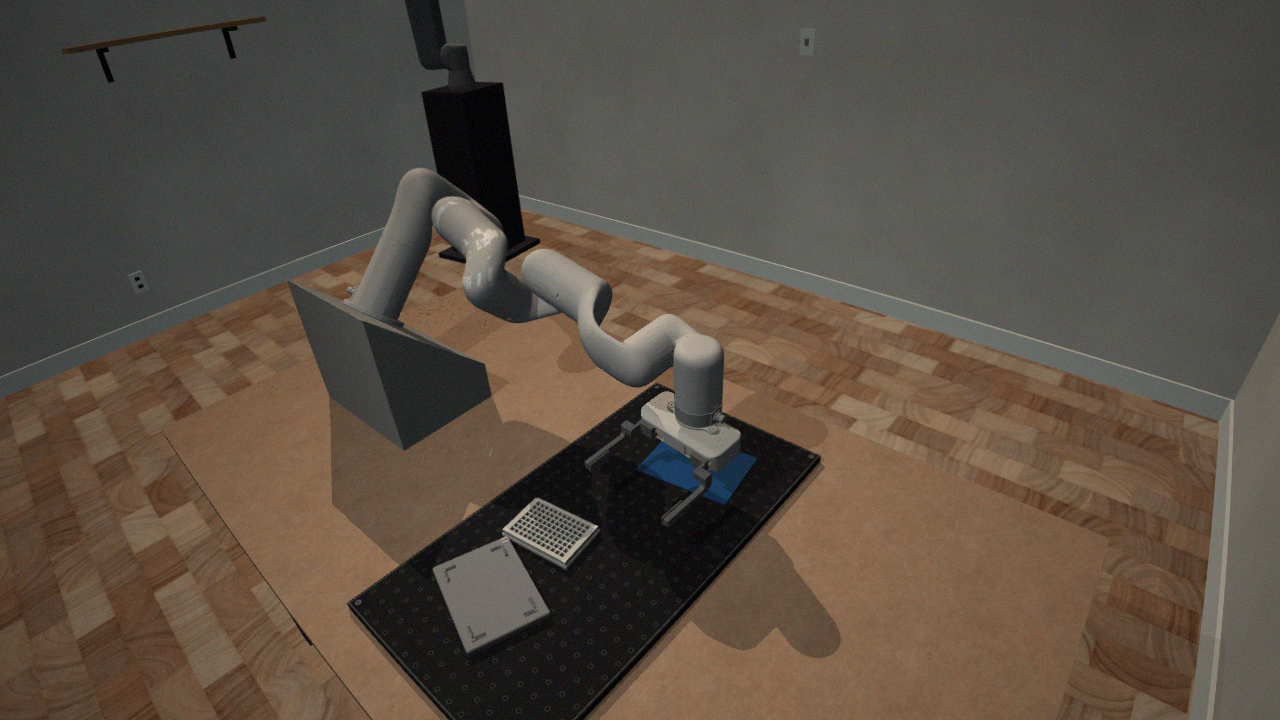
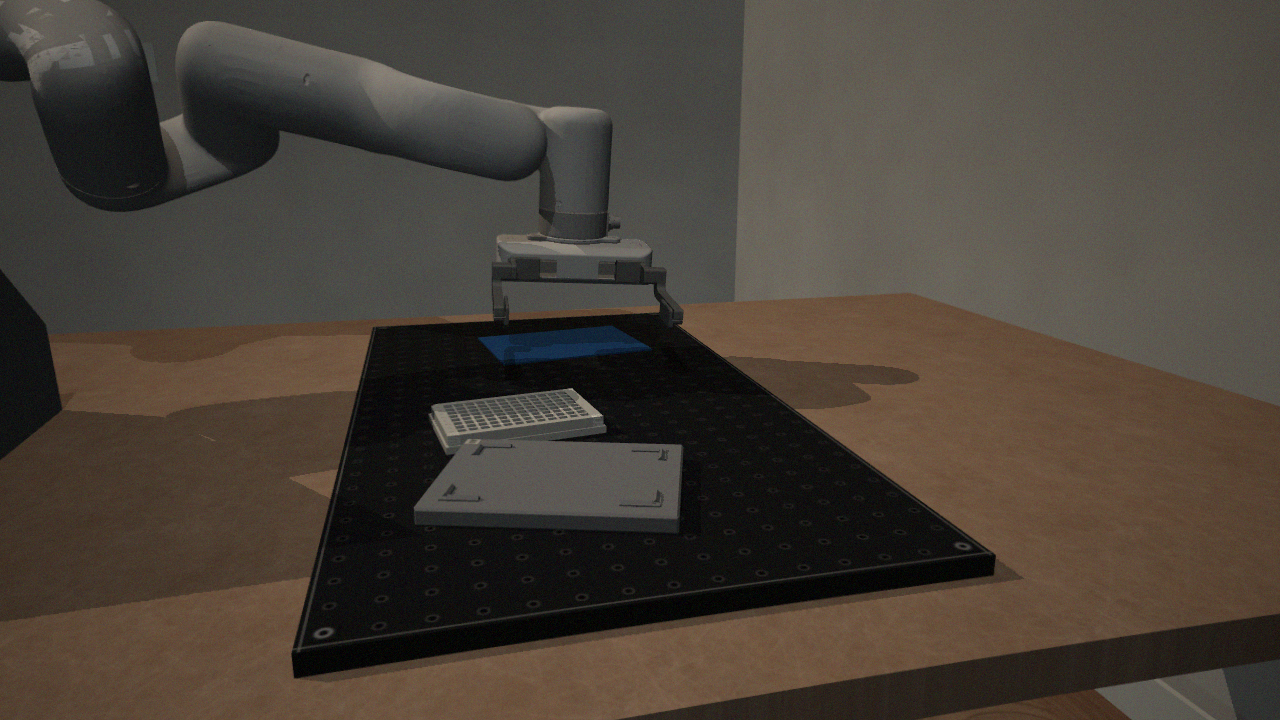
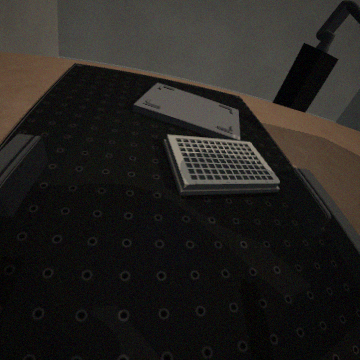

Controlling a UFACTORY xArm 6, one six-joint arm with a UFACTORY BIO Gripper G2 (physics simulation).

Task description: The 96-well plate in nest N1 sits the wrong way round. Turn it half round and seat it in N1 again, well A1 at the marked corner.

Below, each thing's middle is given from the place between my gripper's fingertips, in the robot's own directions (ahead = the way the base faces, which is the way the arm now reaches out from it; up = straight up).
My gripper is now 90 mm past the white 96-well plate (image 1: 560, 537), 70 mm to the left of it and 60 mm above it. Also, from my hand: blue rectangle (image 2: 512, 349): 180 mm to the left, 70 mm below, 30 mm ahead; grey nest (image 2: 558, 485): 210 mm to the right, 100 mm behind, 60 mm below.
